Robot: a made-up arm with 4 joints.
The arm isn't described. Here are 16 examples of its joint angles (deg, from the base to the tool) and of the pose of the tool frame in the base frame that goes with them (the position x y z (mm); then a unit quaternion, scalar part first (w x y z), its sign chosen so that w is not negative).
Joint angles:
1: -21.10 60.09 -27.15 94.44
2: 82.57 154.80 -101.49 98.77
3: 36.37 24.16 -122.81 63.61
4: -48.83 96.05 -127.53 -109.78
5: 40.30 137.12 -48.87 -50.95
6: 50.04 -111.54 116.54 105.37
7: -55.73 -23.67 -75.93 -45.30
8: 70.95 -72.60 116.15 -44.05
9: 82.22 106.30 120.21 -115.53
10: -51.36 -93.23 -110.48 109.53
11: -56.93 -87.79 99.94 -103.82
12: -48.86 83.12 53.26 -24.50
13: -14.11 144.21 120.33 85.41
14: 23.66 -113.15 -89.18 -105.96
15: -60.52 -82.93 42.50 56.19
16: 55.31 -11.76 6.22 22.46
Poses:
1: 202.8 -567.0 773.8 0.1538 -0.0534 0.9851 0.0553
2: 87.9 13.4 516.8 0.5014 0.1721 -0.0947 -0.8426
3: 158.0 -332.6 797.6 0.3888 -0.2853 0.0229 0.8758
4: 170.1 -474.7 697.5 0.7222 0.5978 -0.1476 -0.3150
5: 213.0 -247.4 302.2 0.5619 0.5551 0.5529 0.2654
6: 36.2 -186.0 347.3 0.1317 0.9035 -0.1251 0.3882
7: 128.4 -143.0 1082.9 0.7516 -0.1365 -0.0507 0.6434
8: -144.6 -191.7 348.4 0.1374 0.5258 0.0511 -0.8379
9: 330.7 -271.6 691.4 0.8135 -0.3659 -0.4373 0.1145
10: -135.8 -181.9 914.2 0.1597 -0.9661 0.1610 -0.1234
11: -293.3 -376.0 863.0 0.0886 0.2450 0.8950 0.3620
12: 254.4 -472.1 1036.6 0.4909 -0.6217 0.4307 -0.4325
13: 246.9 -470.5 695.4 0.2932 0.4157 -0.3659 0.7793
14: -234.4 -453.5 593.4 0.2995 0.1028 0.7763 -0.5450
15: -210.7 -382.5 1107.6 0.9612 -0.1728 -0.1402 -0.1629
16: 129.7 -616.4 543.2 0.8925 0.4386 -0.0376 0.0978
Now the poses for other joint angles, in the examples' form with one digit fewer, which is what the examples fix.
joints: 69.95 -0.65 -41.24 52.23
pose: 260 -479 597 0.807 0.210 -0.004 0.552
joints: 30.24 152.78 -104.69 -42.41
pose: 93 -189 359 0.194 0.821 0.526 0.104
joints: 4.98 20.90 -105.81 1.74
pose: 211 -338 879 0.580 0.145 0.080 0.798
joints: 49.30 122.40 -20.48 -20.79
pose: 314 -249 334 0.594 0.316 0.606 0.424
